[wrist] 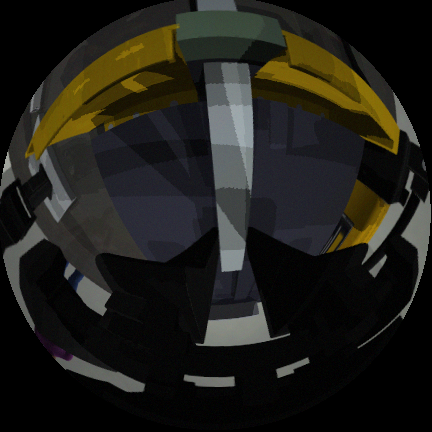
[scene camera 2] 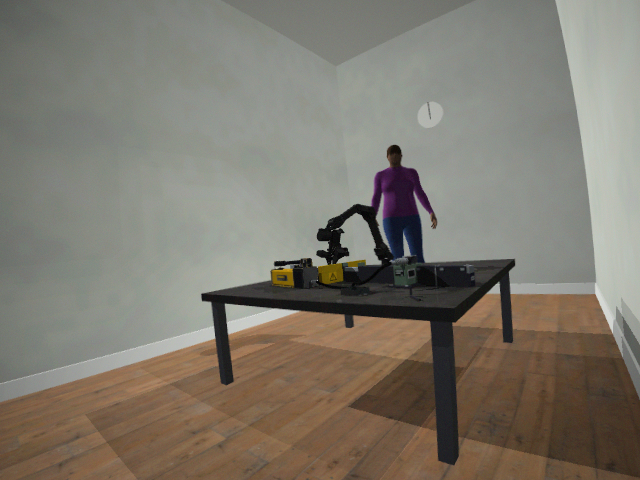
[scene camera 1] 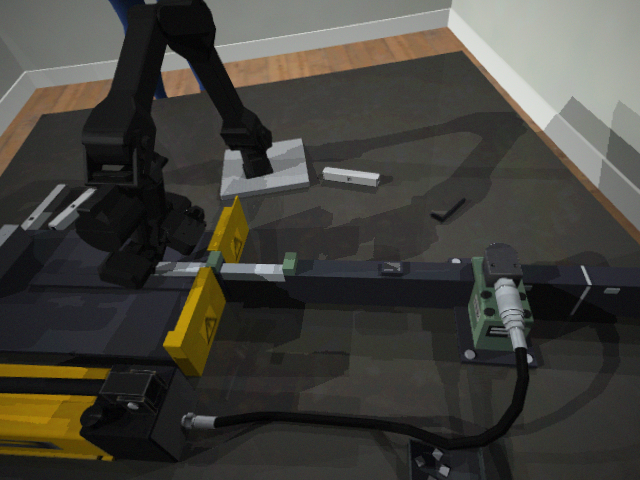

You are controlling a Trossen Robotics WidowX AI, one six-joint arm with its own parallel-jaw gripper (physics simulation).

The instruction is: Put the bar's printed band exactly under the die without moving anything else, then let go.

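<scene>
There's a yellow-black box point(wrist: 382, 175) in the picture, and there's a pale grey bar point(scene camera 1: 230, 271), which you'd also find at point(wrist: 228, 92). That bar is gripped by the gripper point(scene camera 1: 154, 268), which is visible at point(wrist: 231, 232) too.
</scene>
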